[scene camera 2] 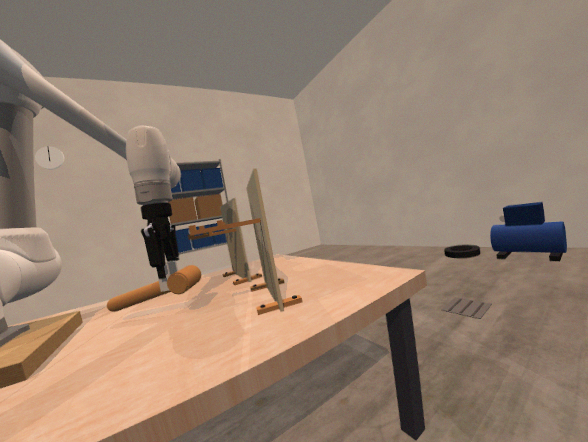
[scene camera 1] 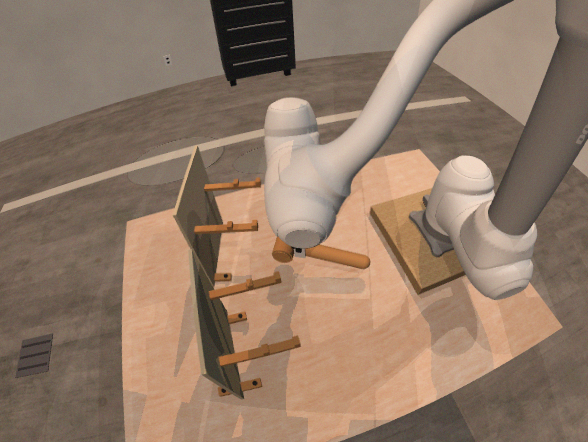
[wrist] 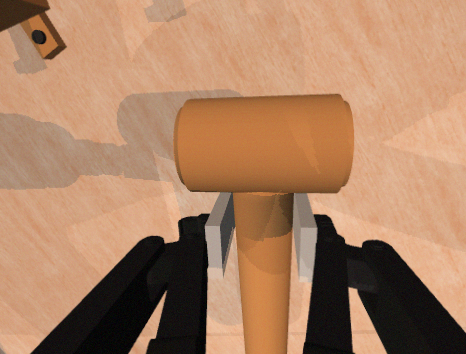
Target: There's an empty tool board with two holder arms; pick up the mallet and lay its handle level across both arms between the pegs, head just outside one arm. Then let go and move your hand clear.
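Seen in the pictures: gripper, between the fingertips: [scene camera 2: 171,287] [scene camera 1: 301,249] [wrist: 263,202]; arm's base, origin of its link: [scene camera 1: 443,228].
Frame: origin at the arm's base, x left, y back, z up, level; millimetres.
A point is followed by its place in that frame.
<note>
The orange wooden mallet [scene camera 1: 340,255] @(x 17, y -375, z 42 mm) [scene camera 2: 134,296] @(x -14, y -373, z 30 mm) [wrist: 263,145] @(x -65, y -514, z 79 mm) is held roughly level a little above the table, its shadow apart from it. Its head is toward the boards and its handle points toward the robot base. My gripper [scene camera 1: 299,251] @(x -40, y -470, z 33 mm) [scene camera 2: 168,285] @(x -40, y -470, z 33 mm) [wrist: 263,202] @(x -40, y -470, z 33 mm) points down, shut on the handle just behind the head; the arm partly hides it in scene camera 1. Two upright boards stand beside it: one board [scene camera 1: 187,202] [scene camera 2: 237,250], and a nearer one [scene camera 1: 212,332] [scene camera 2: 266,240] in scene camera 2. Each carries two bare orange arms with pegs, such as one arm [scene camera 1: 227,228] @(x -50, y -649, z 182 mm) and another arm [scene camera 1: 260,351] @(x 255, y -632, z 160 mm).
The wooden table [scene camera 1: 345,345] @(x 239, y -431, z -44 mm) [scene camera 2: 310,332] @(x -400, y -687, z -44 mm) carries the boards' feet, one foot [scene camera 2: 279,304] @(x -275, y -688, z -26 mm) at the nearer board. The robot base stands on a thick wooden block [scene camera 1: 400,250] @(x 29, y -179, z -5 mm) [scene camera 2: 45,345] @(x -73, y -188, z -16 mm) behind the handle end. The holder arms stick out toward the mallet, higher than it.
</note>
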